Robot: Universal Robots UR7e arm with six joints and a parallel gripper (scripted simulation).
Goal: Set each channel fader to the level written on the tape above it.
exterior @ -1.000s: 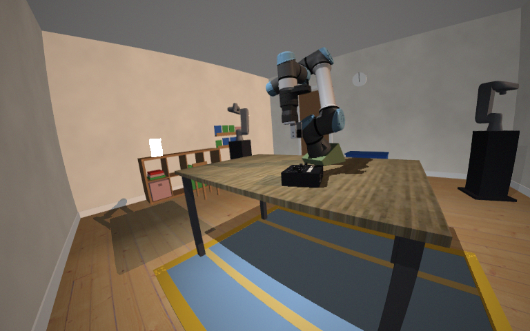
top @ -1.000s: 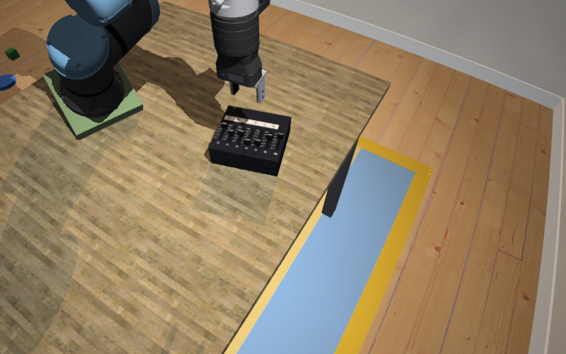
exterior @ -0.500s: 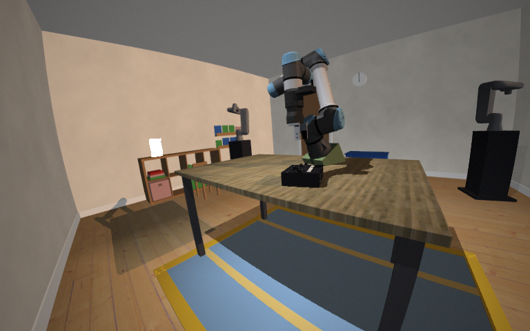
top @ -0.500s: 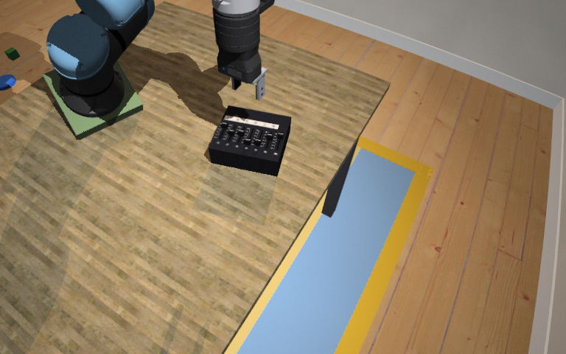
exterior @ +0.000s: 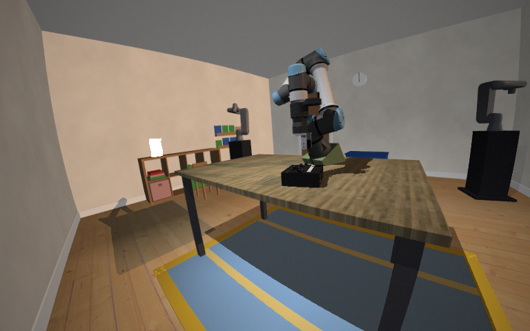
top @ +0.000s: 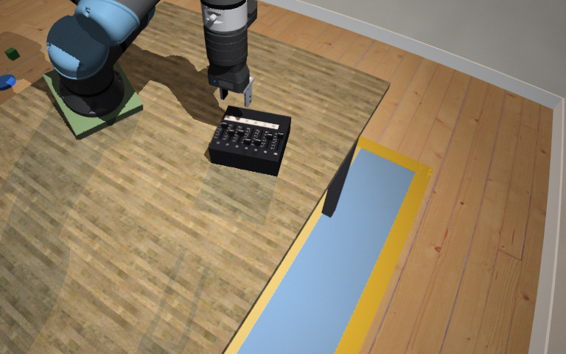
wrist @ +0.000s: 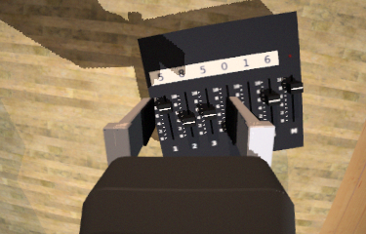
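Now: the channel 5 fader cap 90 mm below my hand, 60 mm ahead of it and 40 mm to the right of it. From my hand the other things lie so: channel 6 fader cap: 90 mm below, 80 mm ahead, 10 mm to the right; then master fader cap: 100 mm ahead, 90 mm below.
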